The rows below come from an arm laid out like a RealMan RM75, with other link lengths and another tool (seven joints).
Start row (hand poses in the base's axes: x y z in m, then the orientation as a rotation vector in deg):
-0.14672 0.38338 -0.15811 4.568 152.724 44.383
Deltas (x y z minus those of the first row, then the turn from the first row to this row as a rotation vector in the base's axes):
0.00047 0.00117 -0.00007 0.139 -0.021 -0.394
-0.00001 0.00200 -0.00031 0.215 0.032 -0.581
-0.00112 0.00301 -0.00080 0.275 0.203 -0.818
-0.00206 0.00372 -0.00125 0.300 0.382 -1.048
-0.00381 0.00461 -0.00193 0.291 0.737 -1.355
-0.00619 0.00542 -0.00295 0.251 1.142 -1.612
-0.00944 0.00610 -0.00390 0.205 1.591 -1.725
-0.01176 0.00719 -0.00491 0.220 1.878 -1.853
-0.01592 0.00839 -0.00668 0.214 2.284 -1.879
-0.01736 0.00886 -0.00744 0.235 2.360 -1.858
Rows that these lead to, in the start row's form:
-0.14625 0.38455 -0.15818 5.118 152.558 44.442
-0.14673 0.38538 -0.15842 5.407 152.534 44.493
-0.14784 0.38639 -0.15891 5.806 152.615 44.526
-0.14878 0.38710 -0.15936 6.192 152.716 44.515
-0.15053 0.38799 -0.16004 6.744 152.975 44.461
-0.15291 0.38880 -0.16106 7.244 153.303 44.389
-0.15616 0.38948 -0.16201 7.572 153.711 44.361
-0.15848 0.39057 -0.16302 7.868 153.940 44.385
-0.16264 0.39177 -0.16479 8.073 154.315 44.431
-0.16408 0.39224 -0.16555 8.083 154.384 44.478

